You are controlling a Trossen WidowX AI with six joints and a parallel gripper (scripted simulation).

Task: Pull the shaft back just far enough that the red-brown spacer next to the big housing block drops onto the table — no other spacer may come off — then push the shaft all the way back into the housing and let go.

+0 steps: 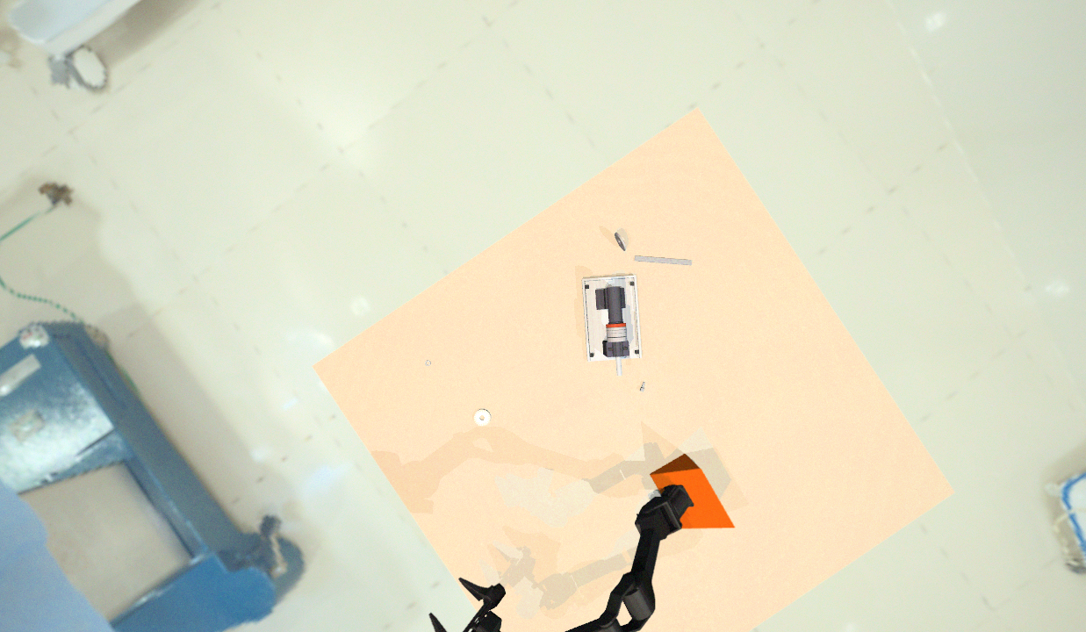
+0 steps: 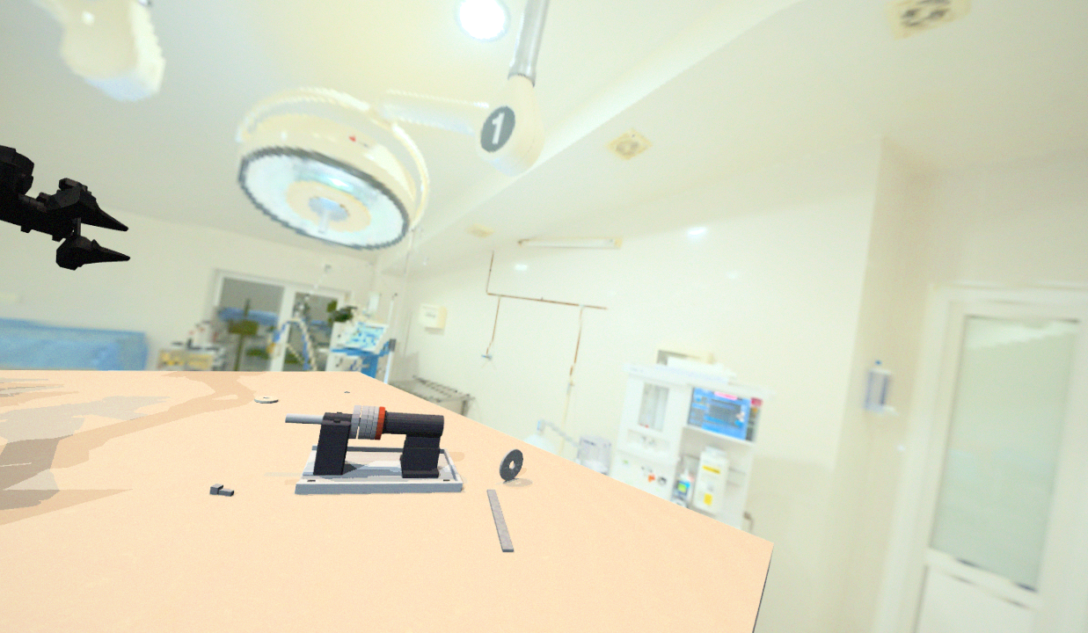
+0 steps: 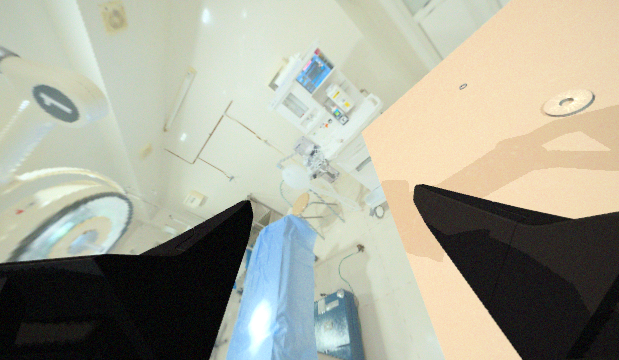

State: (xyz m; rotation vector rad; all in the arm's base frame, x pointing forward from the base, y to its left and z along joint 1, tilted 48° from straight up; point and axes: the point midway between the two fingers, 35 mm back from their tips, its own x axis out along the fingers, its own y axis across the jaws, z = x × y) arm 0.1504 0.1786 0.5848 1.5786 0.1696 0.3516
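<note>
Right now my gripper tip is 26 cm short of the grey shaft, 62 cm to the left of it and 22 cm above it. The rest, counted from my gripper tip: grey washer 49 cm ahead, 78 cm to the right, 27 cm below; then red-brown spacer 30 cm ahead, 65 cm to the right, 22 cm below; then small dark piece 11 cm ahead, 63 cm to the right, 30 cm below.
</note>
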